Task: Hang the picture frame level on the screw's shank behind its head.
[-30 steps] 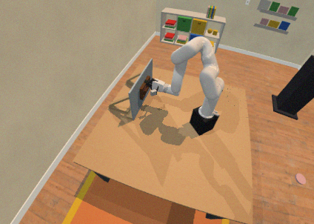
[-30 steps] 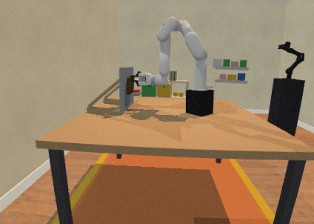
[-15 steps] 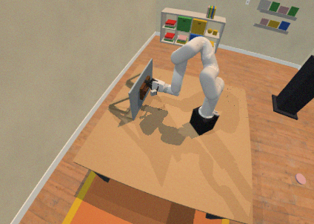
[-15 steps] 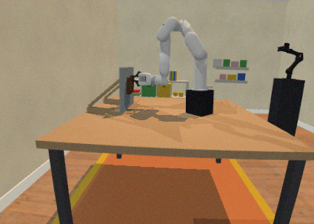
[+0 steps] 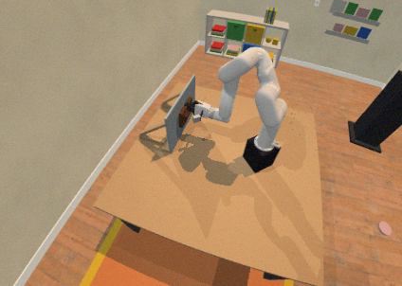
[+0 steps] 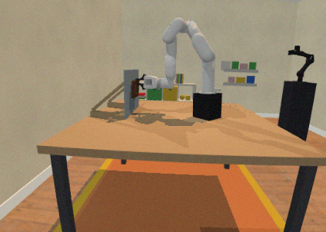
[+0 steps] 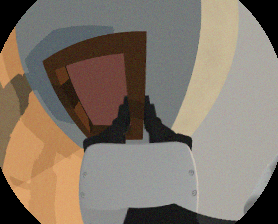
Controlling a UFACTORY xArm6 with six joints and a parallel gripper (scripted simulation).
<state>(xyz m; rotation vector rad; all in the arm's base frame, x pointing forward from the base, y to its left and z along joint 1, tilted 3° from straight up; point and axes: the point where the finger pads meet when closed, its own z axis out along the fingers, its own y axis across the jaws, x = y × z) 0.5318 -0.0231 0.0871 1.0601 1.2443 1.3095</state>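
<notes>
Right now the brown picture frame is 2 cm ahead of my hand, 1 cm to the left of it and 5 cm below it. The rest, counted from my hand: grey panel (4 cm ahead, 7 cm below).
</notes>
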